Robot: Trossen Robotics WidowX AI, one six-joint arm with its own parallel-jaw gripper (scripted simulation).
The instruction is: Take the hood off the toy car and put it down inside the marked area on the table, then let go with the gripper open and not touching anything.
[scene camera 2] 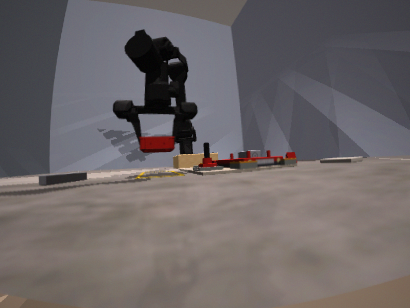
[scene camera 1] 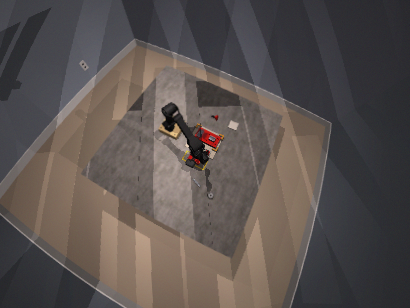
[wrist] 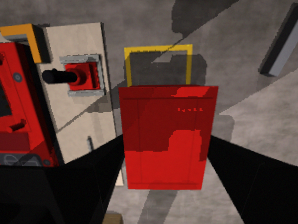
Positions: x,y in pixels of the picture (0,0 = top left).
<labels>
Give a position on a hood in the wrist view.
166,129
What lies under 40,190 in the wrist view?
My gripper.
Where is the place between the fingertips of my gripper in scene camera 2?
At 157,146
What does my gripper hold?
A hood.
</labels>
